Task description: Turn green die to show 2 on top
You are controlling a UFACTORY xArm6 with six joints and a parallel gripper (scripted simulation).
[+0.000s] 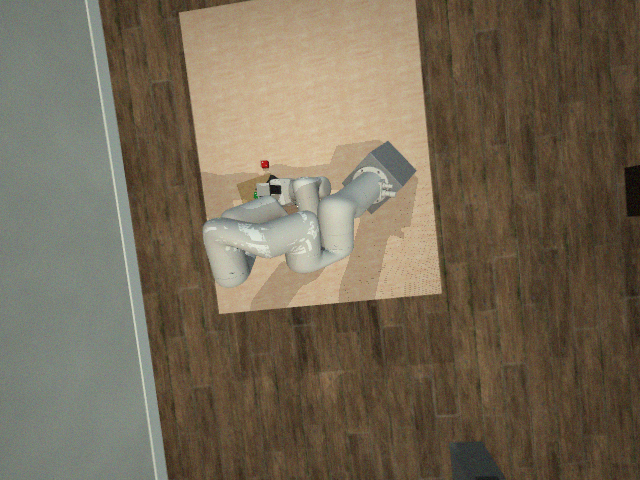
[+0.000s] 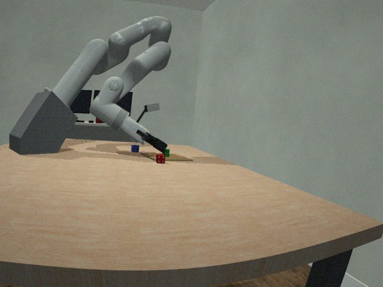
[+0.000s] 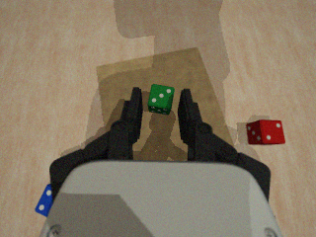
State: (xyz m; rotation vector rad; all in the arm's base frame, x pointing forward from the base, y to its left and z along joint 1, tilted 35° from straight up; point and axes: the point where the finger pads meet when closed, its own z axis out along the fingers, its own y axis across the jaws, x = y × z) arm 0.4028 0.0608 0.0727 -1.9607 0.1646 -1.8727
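Right now the green die is 20 mm ahead of my hand and 20 mm below it. From my hand the other things lie so: tan mat (20 mm ahead, 40 mm below); blue die (100 mm behind, 80 mm to the left, 30 mm below); red die (20 mm ahead, 120 mm to the right, 30 mm below).
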